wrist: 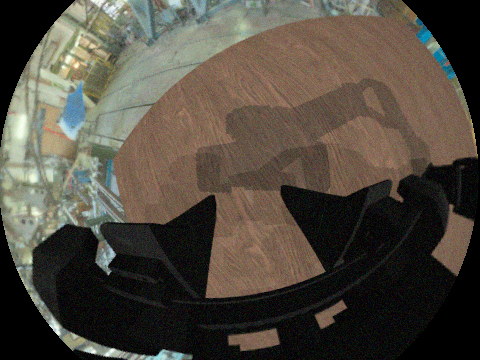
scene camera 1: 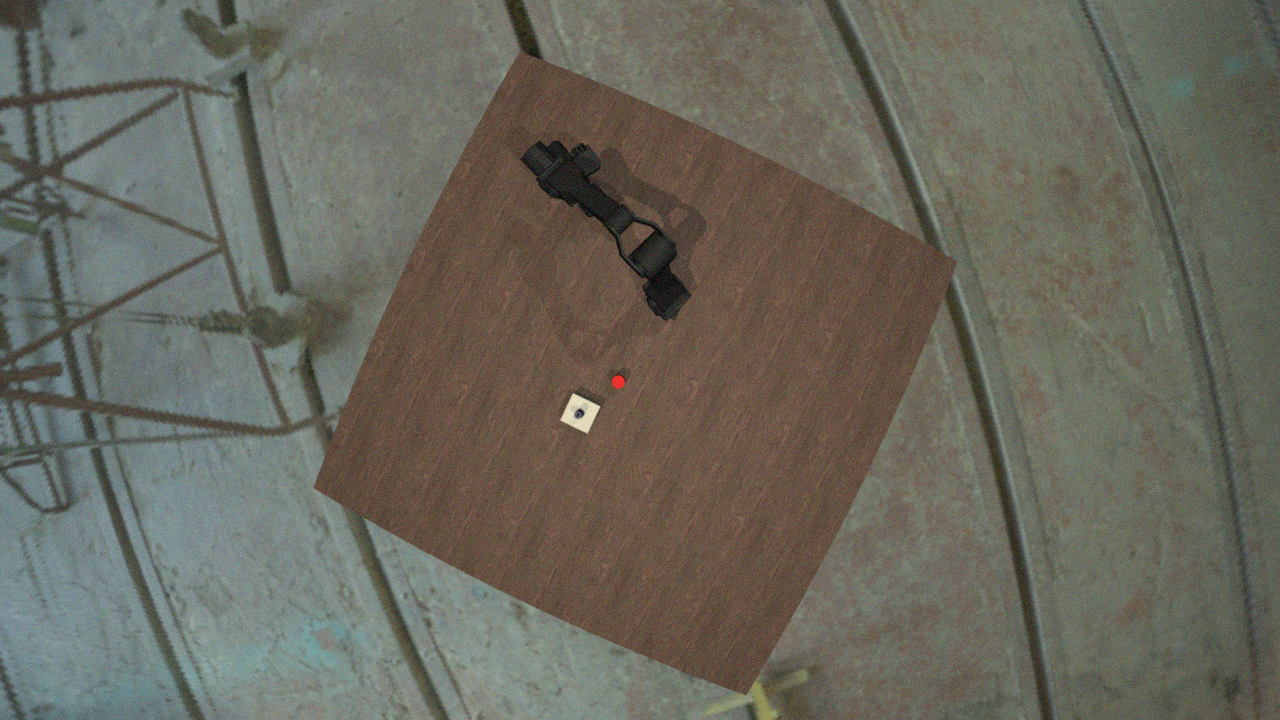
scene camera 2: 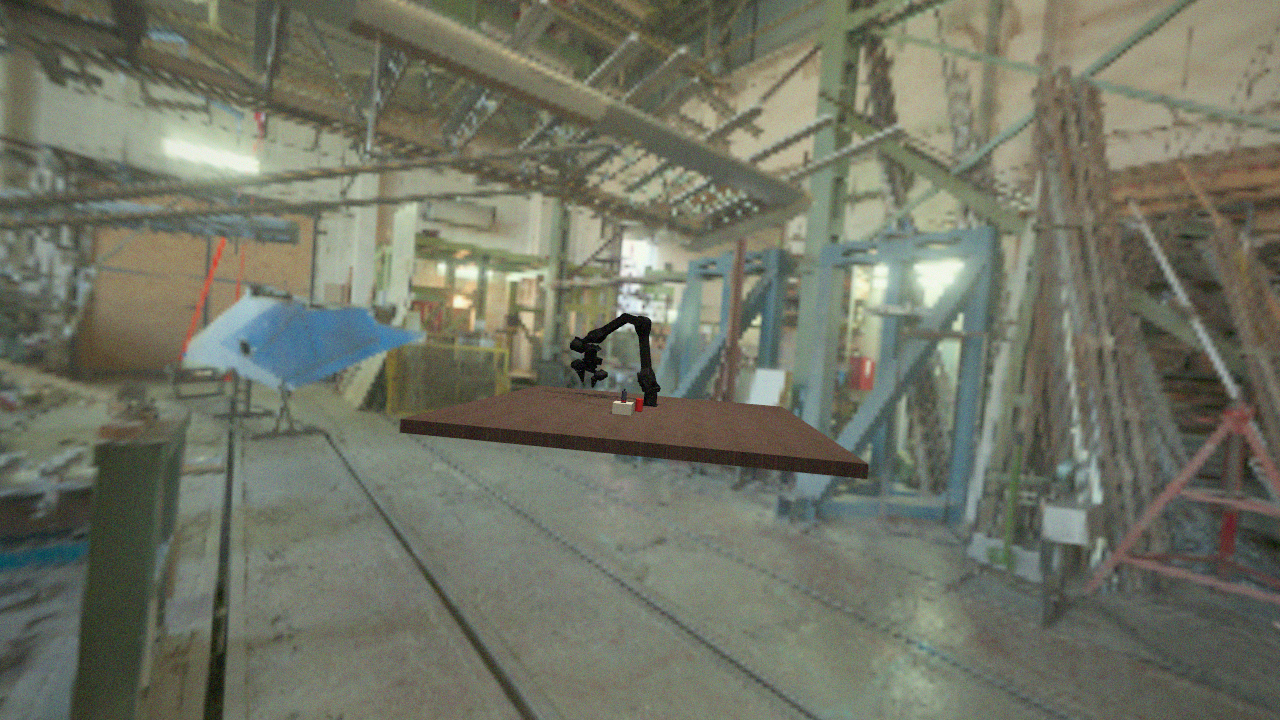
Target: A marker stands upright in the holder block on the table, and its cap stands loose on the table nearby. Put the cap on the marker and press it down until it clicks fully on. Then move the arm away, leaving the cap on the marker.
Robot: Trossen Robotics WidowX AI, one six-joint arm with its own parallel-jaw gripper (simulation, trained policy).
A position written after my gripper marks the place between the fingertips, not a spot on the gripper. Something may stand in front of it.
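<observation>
My gripper [scene camera 1: 580, 175] in sight. Gripper [wrist: 248, 195] too.
</observation>
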